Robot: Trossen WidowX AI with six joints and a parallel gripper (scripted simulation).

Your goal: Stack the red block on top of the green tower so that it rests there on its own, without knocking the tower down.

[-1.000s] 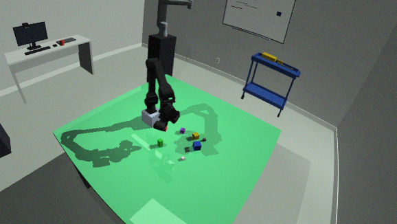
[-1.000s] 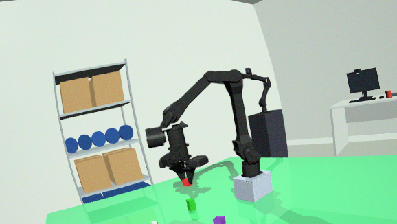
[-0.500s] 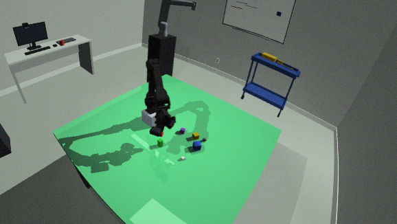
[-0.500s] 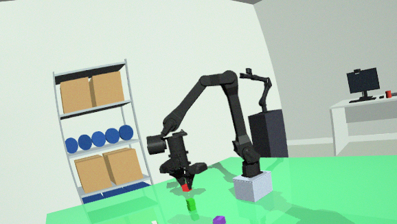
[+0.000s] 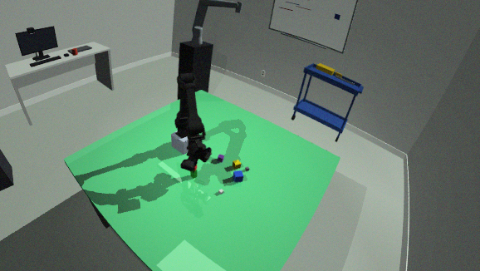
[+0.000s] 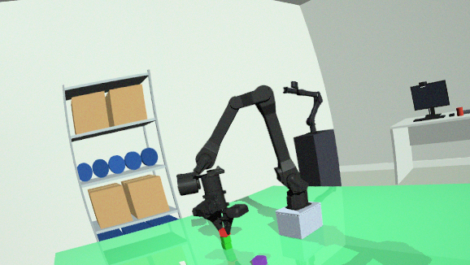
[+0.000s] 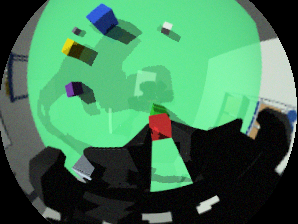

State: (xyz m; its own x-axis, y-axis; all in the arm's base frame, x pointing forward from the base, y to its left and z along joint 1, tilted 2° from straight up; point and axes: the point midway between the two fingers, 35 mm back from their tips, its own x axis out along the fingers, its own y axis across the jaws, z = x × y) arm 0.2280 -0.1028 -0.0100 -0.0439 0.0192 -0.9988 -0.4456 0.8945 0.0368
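My gripper tip is now 1 cm below the red block. Round my gripper tip: small white piece: 18 cm ahead, 3 cm to the left, 5 cm below; then purple block: 20 cm to the left, 4 cm below; then blue block: 17 cm ahead, 16 cm to the left, 4 cm below.
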